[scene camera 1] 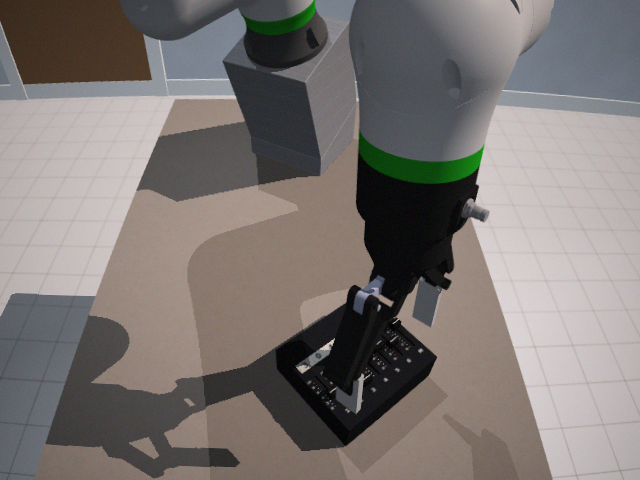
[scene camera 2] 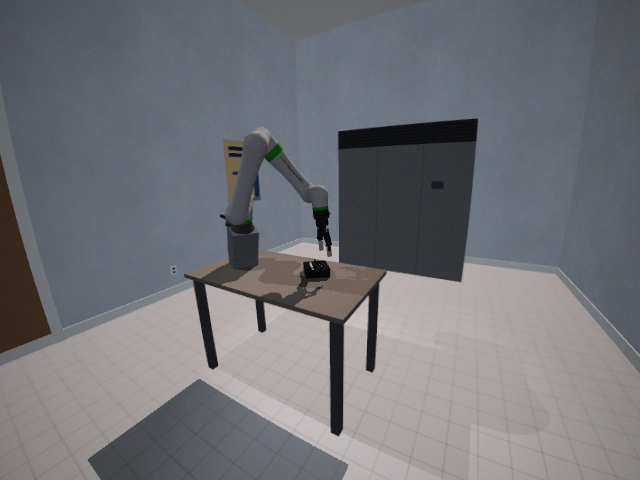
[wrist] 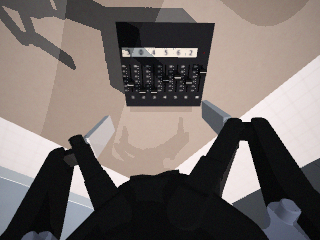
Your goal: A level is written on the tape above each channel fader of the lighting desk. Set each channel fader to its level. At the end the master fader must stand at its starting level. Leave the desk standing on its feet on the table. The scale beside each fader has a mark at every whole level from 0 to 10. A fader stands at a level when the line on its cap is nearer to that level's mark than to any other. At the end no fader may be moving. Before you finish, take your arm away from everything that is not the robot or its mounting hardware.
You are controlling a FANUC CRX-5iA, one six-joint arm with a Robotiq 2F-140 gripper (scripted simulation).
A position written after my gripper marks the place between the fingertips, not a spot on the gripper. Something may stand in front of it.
Observation:
In view: my gripper (scene camera 1: 388,359).
My gripper also shows in the wrist view (wrist: 156,116).

